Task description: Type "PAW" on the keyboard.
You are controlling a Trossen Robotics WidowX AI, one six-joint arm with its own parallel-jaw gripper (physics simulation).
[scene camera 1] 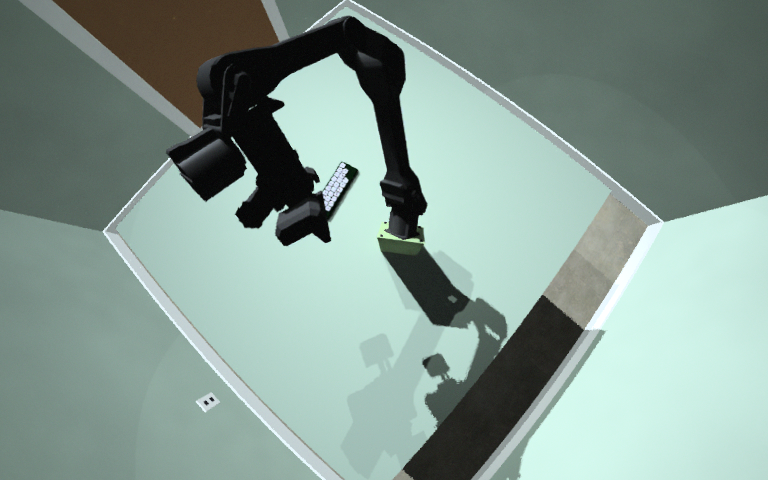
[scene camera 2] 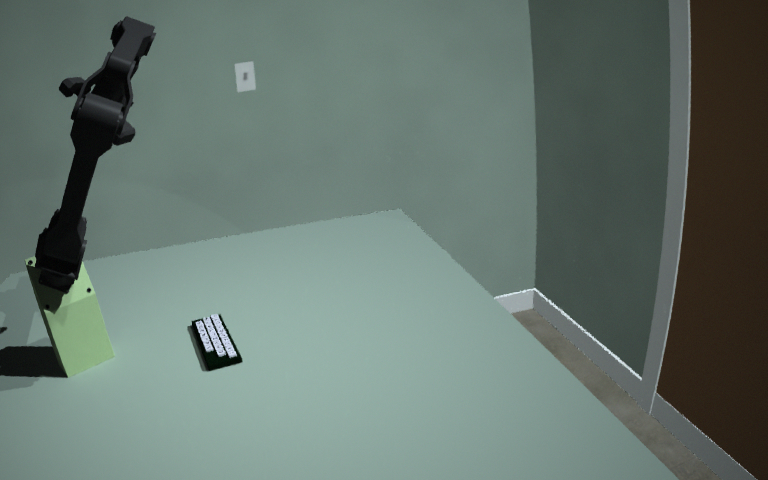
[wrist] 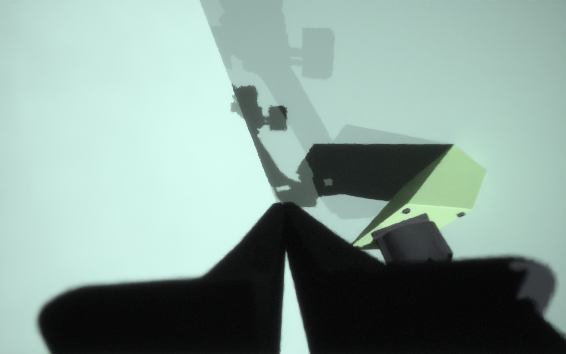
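Pixels of known places: gripper, fingertip midpoint: (scene camera 1: 328,241) (wrist: 282,212); arm's base, link origin: (scene camera 1: 402,232) (scene camera 2: 57,272) (wrist: 400,231).
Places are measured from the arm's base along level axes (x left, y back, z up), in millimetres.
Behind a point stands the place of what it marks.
A small dark keyboard (scene camera 1: 335,187) {x -49, y -282, z -182 mm} (scene camera 2: 216,342) {x -74, y -283, z -177 mm} with white keys lies flat on the table. In the first scene view it is between the gripper and the arm's base, partly covered by the arm. The letters on the keys are too small to read. The keyboard does not show in the wrist view. My black gripper (scene camera 1: 326,236) {x 120, y -78, z 218 mm} (wrist: 282,212) {x 120, y -78, z 218 mm} is shut and empty, its fingertips together. It hangs high above the table. In the second scene view the arm hides most of the gripper, and the fingertips cannot be made out there.
The arm stands on a green block (scene camera 1: 400,245) {x 24, y 12, z -31 mm} (scene camera 2: 84,331) {x -28, y -25, z -117 mm} (wrist: 460,180) {x 17, y -55, z -96 mm} beside the keyboard. The pale green table (scene camera 1: 243,300) {x 426, y -329, z -194 mm} (scene camera 2: 396,367) {x -280, y -559, z -194 mm} carries the arm's long shadows, which also show in the wrist view. Walls with white baseboards surround the table. A white plate (scene camera 1: 207,401) (scene camera 2: 245,76) is on a wall.
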